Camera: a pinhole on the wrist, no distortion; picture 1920 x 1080 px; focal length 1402.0 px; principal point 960.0 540.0 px. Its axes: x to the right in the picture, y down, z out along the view. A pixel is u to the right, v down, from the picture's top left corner.
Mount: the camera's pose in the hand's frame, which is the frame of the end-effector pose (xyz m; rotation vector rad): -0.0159 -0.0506 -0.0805 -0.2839 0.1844 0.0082
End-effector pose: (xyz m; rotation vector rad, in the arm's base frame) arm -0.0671 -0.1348 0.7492 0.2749 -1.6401 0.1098
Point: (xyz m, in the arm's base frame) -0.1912 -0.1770 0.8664
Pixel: 1605.0 469.6
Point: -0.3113 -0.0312 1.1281
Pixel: outside the picture
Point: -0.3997 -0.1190 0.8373
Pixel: 1113.2 656.8
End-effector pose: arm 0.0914 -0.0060 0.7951 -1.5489 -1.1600 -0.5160
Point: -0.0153 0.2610 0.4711
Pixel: 96.5 561.2
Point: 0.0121 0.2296 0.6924
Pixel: 668.3 322.2
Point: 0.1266 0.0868 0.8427
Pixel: 1603.8 686.4
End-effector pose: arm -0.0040 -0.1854 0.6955 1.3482 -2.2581 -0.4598
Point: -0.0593 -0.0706 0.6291
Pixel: 99.2 1018.7
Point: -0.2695 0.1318 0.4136
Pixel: 64.6 872.5
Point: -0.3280 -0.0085 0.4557
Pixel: 539.4 849.8
